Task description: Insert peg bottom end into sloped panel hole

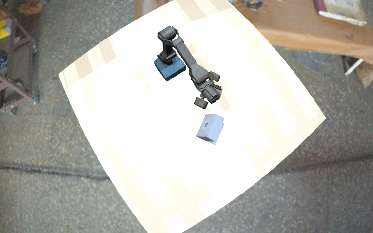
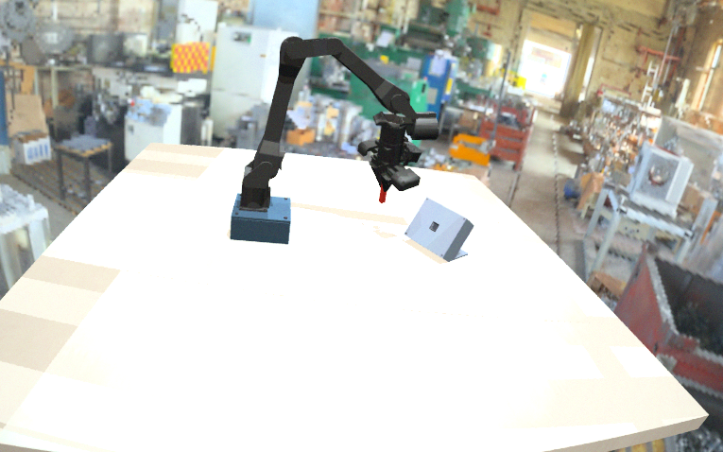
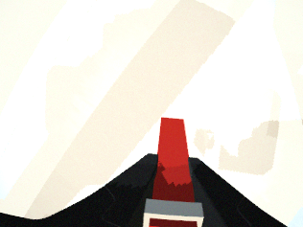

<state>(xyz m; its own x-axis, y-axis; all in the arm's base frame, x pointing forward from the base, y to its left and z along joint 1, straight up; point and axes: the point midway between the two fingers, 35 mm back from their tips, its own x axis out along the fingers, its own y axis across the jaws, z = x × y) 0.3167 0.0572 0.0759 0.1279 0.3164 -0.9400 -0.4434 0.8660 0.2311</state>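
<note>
My gripper tip is 130 mm short of the grey sloped panel, 110 mm to the left of it and 50 mm above it. From my gripper tip the other things lie so: red square peg: 20 mm above, 10 mm to the right.
</note>
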